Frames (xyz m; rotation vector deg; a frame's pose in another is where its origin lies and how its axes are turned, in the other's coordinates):
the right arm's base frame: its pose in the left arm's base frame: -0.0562 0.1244 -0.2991 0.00 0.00 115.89
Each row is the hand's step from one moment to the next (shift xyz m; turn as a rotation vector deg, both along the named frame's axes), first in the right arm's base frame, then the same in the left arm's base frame.
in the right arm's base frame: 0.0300 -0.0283 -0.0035 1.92 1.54 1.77
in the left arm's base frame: 0.0124 0.0393 -0.0035 -2.22 1.05 1.77
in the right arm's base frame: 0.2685 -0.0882 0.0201 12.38 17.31 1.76
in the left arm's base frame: -0.0379 0.2801 0.0201 -20.98 3.58 1.76
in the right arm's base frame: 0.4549 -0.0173 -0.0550 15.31 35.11 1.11
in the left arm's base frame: -0.1831 0.4168 -0.0550 -38.27 -1.56 1.11
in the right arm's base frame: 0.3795 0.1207 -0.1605 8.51 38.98 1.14
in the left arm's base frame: -0.2743 0.2887 -0.1605 -38.78 -9.36 1.14
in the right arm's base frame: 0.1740 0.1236 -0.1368 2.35 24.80 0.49
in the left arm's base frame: -0.1872 0.1026 -0.1368 -23.34 -8.71 0.49
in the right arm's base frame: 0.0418 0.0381 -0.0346 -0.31 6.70 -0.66
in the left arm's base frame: -0.0525 0.0210 -0.0346 -5.89 -3.20 -0.66
